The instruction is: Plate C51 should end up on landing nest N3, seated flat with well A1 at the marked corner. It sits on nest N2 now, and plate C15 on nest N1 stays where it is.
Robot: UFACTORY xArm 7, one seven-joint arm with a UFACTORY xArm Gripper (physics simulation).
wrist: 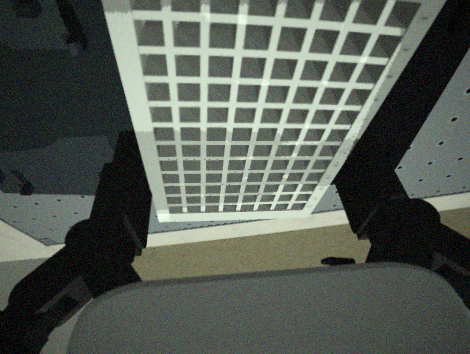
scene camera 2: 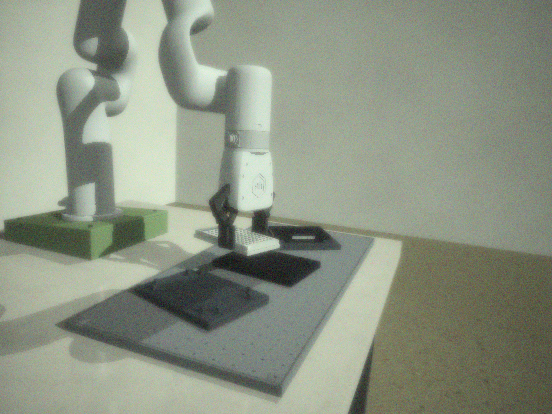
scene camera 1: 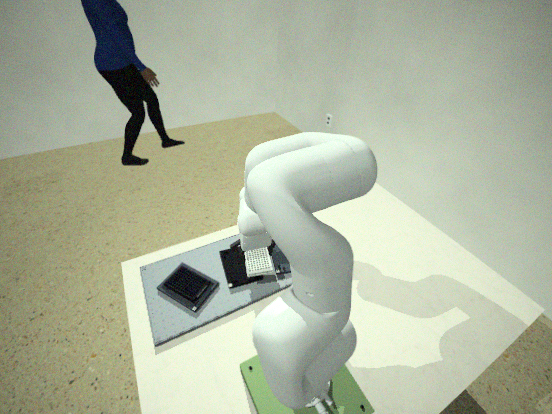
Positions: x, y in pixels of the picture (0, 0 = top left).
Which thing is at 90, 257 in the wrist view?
My gripper.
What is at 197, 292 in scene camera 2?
A black nest.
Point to a black nest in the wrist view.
70, 106
